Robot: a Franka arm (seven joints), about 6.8 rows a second.
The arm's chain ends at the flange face. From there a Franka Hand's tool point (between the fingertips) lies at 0.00 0.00 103.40 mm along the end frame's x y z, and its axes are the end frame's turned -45 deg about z.
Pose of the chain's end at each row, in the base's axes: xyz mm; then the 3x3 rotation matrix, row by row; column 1 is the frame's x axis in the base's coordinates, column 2 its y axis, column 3 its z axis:
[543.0 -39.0 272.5], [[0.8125 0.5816 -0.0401], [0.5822 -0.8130 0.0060], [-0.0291 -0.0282 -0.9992]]
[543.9 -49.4 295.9], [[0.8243 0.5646 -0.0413], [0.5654 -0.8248 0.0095], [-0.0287 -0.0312 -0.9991]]
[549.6 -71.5 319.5], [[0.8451 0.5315 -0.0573], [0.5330 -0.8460 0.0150], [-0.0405 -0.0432 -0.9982]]
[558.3 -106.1 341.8], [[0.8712 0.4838 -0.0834], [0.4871 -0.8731 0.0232], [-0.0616 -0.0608 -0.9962]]
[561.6 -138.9 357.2], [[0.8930 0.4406 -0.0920], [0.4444 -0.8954 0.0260], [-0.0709 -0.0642 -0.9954]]
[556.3 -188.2 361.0], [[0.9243 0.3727 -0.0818], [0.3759 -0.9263 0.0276], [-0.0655 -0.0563 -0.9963]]
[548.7 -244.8 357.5], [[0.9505 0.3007 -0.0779], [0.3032 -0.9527 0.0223], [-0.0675 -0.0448 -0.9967]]
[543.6 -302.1 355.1], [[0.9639 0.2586 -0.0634], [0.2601 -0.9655 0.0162], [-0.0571 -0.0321 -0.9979]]
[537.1 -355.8 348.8], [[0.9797 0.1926 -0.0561], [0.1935 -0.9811 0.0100], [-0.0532 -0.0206 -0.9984]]
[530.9 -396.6 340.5], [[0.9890 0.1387 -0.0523], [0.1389 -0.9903 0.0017], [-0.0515 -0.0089 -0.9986]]
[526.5 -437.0 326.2], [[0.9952 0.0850 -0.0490], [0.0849 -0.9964 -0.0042], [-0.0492 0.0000 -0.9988]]
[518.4 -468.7 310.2], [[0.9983 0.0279 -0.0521], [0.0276 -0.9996 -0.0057], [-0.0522 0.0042 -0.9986]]
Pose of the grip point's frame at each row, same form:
[538.9 -38.4 169.2], [[0.1633 0.9858 -0.0401], [0.9866 -0.1632 0.0060], [-0.0006 -0.0405 -0.9992]]
[539.6 -48.4 192.6], [[0.1836 0.9821 -0.0413], [0.9830 -0.1834 0.0095], [0.0018 -0.0424 -0.9991]]
[543.7 -69.9 216.3], [[0.2217 0.9734 -0.0573], [0.9751 -0.2213 0.0150], [0.0019 -0.0592 -0.9982]]
[549.7 -103.7 238.8], [[0.2739 0.9581 -0.0834], [0.9618 -0.2729 0.0232], [-0.0006 -0.0865 -0.9962]]
[552.1 -136.2 254.3], [[0.3199 0.9430 -0.0920], [0.9474 -0.3189 0.0260], [-0.0047 -0.0955 -0.9954]]
[547.8 -185.3 258.0], [[0.3900 0.9171 -0.0818], [0.9208 -0.3892 0.0276], [-0.0065 -0.0861 -0.9963]]
[540.6 -242.5 254.4], [[0.4595 0.8847 -0.0779], [0.8881 -0.4593 0.0223], [-0.0161 -0.0794 -0.9967]]
[537.0 -300.4 251.9], [[0.4987 0.8644 -0.0634], [0.8666 -0.4988 0.0162], [-0.0177 -0.0631 -0.9979]]
[531.3 -354.8 245.6], [[0.5566 0.8289 -0.0561], [0.8306 -0.5569 0.0100], [-0.0231 -0.0522 -0.9984]]
[525.5 -396.4 237.2], [[0.6013 0.7974 -0.0523], [0.7985 -0.6020 0.0017], [-0.0301 -0.0427 -0.9986]]
[521.4 -437.4 222.9], [[0.6436 0.7638 -0.0490], [0.7646 -0.6445 -0.0042], [-0.0348 -0.0348 -0.9988]]
[513.0 -469.3 206.9], [[0.6862 0.7256 -0.0521], [0.7263 -0.6873 -0.0057], [-0.0399 -0.0339 -0.9986]]

